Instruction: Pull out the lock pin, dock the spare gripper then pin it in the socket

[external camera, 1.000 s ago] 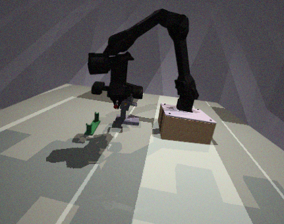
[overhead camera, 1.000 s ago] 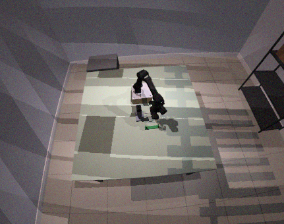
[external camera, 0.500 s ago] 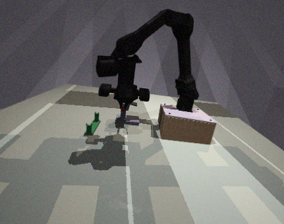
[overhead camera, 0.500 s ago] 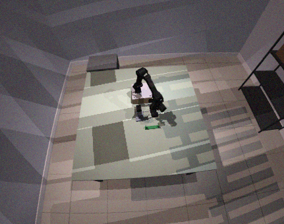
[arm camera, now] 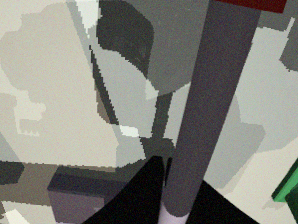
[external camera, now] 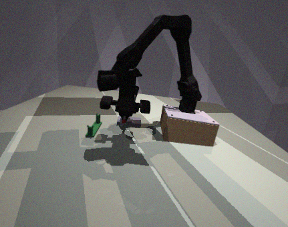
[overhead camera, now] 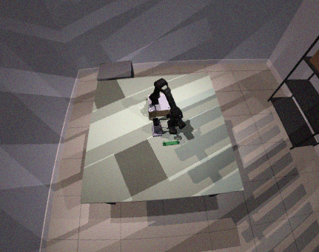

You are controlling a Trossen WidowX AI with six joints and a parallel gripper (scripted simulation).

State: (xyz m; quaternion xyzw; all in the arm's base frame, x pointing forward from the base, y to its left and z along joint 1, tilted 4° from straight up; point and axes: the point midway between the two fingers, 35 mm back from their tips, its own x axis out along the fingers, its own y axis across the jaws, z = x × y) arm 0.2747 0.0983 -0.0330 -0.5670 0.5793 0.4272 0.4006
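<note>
My gripper tip is now 11 cm to the left of the socket and 1 cm past it. The rest, counted from my gripper tip: green cradle (12 cm ahead, 2 cm below); spare gripper (11 cm to the right, 8 cm above, 1 cm behind).
</note>
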